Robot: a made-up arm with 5 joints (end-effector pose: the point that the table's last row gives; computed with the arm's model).
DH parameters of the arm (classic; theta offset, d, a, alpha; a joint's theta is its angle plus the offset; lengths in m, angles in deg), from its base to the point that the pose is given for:
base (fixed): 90 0.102 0 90
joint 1: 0 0.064 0.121 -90
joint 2: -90 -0.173 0.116 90
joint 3: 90 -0.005 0.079 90
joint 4: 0 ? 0.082 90
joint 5: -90 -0.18 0.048 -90
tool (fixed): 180 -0.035 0 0
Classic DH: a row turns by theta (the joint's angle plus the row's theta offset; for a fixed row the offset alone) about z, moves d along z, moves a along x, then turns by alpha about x.
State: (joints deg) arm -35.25 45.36 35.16 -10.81 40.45
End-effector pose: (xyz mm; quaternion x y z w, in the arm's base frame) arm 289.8 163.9 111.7 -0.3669 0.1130 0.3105 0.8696
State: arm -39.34 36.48 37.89 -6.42 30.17
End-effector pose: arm 295.0 121.3 114.1 -0.3435 0.0211 0.2920 0.8924
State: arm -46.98 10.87 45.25 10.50 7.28
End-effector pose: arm 285.1 16.0 146.4 -0.2691 -0.2370 0.2442 0.9010
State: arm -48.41 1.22 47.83 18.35 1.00
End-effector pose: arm 273.5 -16.7 161.4 -0.2349 -0.3254 0.2291 0.8868
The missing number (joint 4, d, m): 0.257
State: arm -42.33 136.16 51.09 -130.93 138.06
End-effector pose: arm -231.0 141.1 127.6 -0.5663 0.1409 -0.1179 0.8035
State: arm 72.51 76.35 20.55 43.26 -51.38
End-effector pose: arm 287.5 237.3 489.9 0.8830 -0.3984 0.1890 0.1610
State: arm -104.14 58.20 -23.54 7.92 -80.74
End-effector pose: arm 430.4 -295.7 -210.7 -0.4590 0.0546 0.5454 0.6991
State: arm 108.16 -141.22 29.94 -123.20 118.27
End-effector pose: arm 3.4 -13.2 -125.1 0.4181 -0.6860 0.0804 0.5901
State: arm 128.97 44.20 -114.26 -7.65 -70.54
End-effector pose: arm 268.6 317.5 465.2 0.6926 -0.2214 0.4883 0.4826
